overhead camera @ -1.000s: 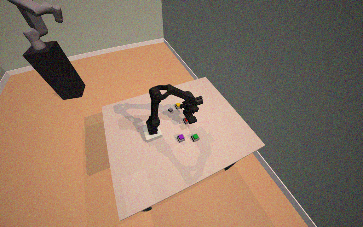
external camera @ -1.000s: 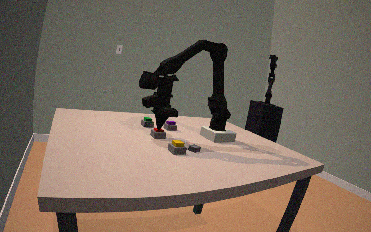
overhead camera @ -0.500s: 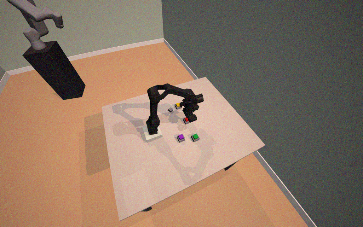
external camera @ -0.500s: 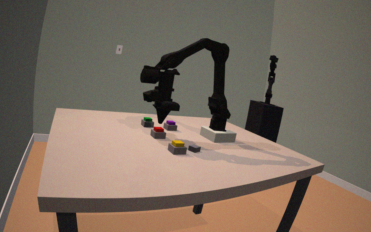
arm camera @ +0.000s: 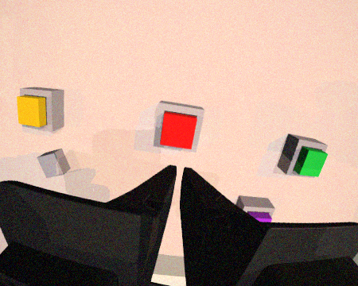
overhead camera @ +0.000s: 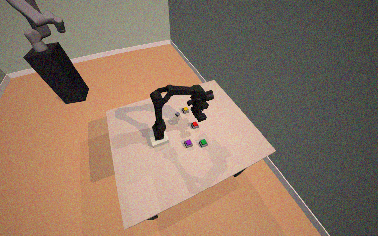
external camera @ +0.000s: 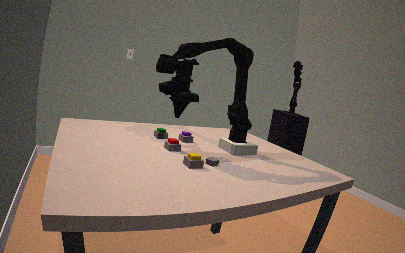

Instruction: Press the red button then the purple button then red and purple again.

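Now: gripper tip 140 mm to the left of the purple button, 90 mm past it and 90 mm above it. Also, from my gripper tip: green button: 160 mm to the right, 90 mm below, 20 mm ahead; red button: 90 mm below; yellow button: 170 mm to the left, 90 mm below, 40 mm behind.
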